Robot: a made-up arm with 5 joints.
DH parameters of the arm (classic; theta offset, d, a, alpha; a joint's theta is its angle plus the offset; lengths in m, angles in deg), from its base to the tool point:
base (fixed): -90 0.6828 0.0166 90
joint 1: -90 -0.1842 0.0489 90
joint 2: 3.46 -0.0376 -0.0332 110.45
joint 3: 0 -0.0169 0.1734 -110.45
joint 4: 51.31 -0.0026 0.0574 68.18
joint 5: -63 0.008 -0.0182 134.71
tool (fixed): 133.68 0.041 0 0
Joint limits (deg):
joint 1: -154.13..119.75
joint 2: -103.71..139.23
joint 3: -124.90..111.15
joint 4: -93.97..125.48
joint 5: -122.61..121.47
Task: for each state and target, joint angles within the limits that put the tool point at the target. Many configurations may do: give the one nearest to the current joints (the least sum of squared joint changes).
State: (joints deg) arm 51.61 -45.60 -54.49 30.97 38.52
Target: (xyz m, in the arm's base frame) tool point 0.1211 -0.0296 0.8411
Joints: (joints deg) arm 52.86 -4.17 -119.60 71.43 40.01
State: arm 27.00 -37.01 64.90 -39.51 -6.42
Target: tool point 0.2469 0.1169 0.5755
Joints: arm -0.15 -36.49 55.76 -57.27 -25.93
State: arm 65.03 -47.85 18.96 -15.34 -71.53
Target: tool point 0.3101 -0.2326 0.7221
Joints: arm 85.22 -63.44 -12.53 -38.68 -95.22
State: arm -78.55 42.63 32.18 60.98 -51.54
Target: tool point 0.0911 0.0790 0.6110
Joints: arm -60.36 26.89 1.41 45.91 -42.97
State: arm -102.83 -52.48 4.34 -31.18 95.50
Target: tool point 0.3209 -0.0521 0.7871
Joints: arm -119.73 -90.55 52.93 -39.57 81.20
